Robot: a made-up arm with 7 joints.
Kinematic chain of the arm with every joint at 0, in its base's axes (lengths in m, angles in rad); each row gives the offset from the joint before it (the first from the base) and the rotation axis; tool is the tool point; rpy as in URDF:
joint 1: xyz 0 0 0.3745 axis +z
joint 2: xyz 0 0 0 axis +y
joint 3: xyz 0 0 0.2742 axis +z
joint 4: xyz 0.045 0 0 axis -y
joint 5: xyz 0.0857 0 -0.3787 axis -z
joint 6: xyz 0 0 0 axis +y
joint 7: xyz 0.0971 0 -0.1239 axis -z
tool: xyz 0 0 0 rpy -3.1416 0 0
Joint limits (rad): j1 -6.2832..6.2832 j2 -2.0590..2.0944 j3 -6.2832..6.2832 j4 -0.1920..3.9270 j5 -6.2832..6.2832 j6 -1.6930..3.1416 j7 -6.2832..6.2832
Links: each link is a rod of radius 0.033 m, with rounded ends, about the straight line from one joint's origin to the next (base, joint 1, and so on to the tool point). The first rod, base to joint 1, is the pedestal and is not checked.
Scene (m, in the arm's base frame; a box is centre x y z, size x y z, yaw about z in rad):
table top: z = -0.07
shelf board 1: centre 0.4 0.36 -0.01 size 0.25 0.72 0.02 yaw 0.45
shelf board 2: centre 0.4 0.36 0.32 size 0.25 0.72 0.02 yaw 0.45
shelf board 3: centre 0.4 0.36 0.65 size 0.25 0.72 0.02 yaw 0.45
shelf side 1: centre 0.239 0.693 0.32 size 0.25 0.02 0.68 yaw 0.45
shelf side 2: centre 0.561 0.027 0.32 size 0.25 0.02 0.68 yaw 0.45
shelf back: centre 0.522 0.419 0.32 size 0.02 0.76 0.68 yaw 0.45
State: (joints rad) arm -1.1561 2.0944 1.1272 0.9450 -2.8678 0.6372 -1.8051
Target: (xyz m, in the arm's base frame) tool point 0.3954 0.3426 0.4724
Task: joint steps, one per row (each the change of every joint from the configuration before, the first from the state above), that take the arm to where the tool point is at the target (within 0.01 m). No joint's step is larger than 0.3 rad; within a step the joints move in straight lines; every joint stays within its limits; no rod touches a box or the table.
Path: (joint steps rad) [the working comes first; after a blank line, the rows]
Joints at the target: -0.7252 1.9010 1.7879 0.9550 -2.8656 0.6542 -1.8051
Straight joint move there: touches shelf board 2.

1: -0.1640 -0.2485 -0.1535 -0.2092 -0.0406 -0.2022 0.0000
2: -0.1641 -0.2485 -0.1534 -0.2092 -0.0406 -0.2021 0.0000
3: 0.0825 0.1007 0.2808 -0.0362 -0.0044 -0.0937 0.0000
4: 0.0825 0.1008 0.2807 -0.0361 -0.0045 -0.0938 0.0000
5: 0.0825 0.1007 0.2808 -0.0362 -0.0045 -0.0937 0.0000
6: 0.1705 0.0005 0.0418 0.1790 0.0323 0.2342 0.0000
7: 0.1705 0.0004 0.0418 0.1790 0.0322 0.2341 0.0000
8: 0.1705 0.0005 0.0417 0.1789 0.0323 0.2342 0.0000

